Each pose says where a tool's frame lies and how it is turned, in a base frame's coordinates. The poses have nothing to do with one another.
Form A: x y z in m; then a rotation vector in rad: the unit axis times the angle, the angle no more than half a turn.
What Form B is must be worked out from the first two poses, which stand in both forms.
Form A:
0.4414 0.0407 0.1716 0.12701 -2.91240 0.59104
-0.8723 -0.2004 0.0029 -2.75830 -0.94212 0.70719
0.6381 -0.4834 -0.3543 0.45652 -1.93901 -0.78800
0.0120 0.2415 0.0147 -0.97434 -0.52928 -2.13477
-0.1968 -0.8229 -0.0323 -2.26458 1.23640 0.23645
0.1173 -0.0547 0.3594 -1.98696 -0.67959 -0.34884
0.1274 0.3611 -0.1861 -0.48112 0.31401 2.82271
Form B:
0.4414 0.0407 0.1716 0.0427 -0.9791 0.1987 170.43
-0.8723 -0.2004 0.0029 -0.9196 -0.3141 0.2358 171.85
0.6381 -0.4834 -0.3543 0.2131 -0.9051 -0.3678 122.74
0.0120 0.2415 0.0147 -0.4050 -0.2200 -0.8874 137.83
-0.1968 -0.8229 -0.0323 -0.8740 0.4772 0.0913 148.45
0.1173 -0.0547 0.3594 -0.9334 -0.3192 -0.1639 121.97
0.1274 0.3611 -0.1861 -0.1670 0.1090 0.9799 165.05

